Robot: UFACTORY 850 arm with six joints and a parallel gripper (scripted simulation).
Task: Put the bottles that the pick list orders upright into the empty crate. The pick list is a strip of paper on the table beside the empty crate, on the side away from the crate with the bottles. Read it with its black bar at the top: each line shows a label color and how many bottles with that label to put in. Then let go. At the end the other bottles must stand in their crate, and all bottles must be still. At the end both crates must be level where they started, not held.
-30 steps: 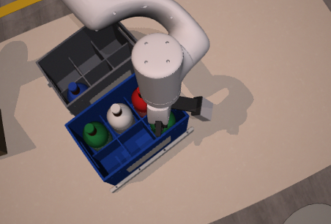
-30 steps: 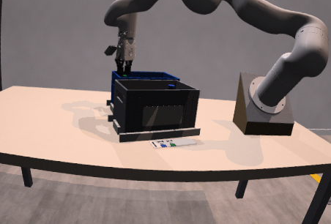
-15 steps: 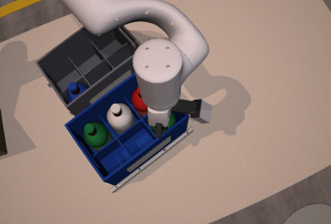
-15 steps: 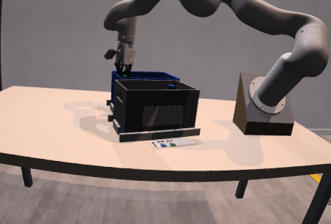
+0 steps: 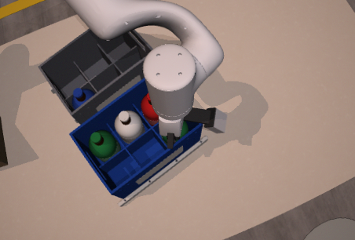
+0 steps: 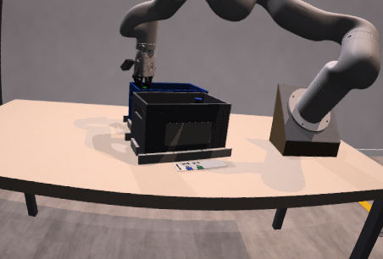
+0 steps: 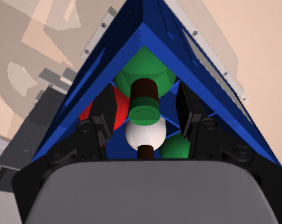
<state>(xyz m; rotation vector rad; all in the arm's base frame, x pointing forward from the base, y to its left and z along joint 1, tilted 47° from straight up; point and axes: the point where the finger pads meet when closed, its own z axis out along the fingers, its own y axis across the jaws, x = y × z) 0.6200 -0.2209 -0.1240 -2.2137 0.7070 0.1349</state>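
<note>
My gripper is now 70 mm above the green-label bottle. Round my hand: white bottle (110 mm behind, 70 mm to the left, 70 mm below); blue crate (100 mm behind, 70 mm below, 20 mm to the left); red-label bottle (90 mm to the left, 70 mm below, 20 mm behind).
</note>
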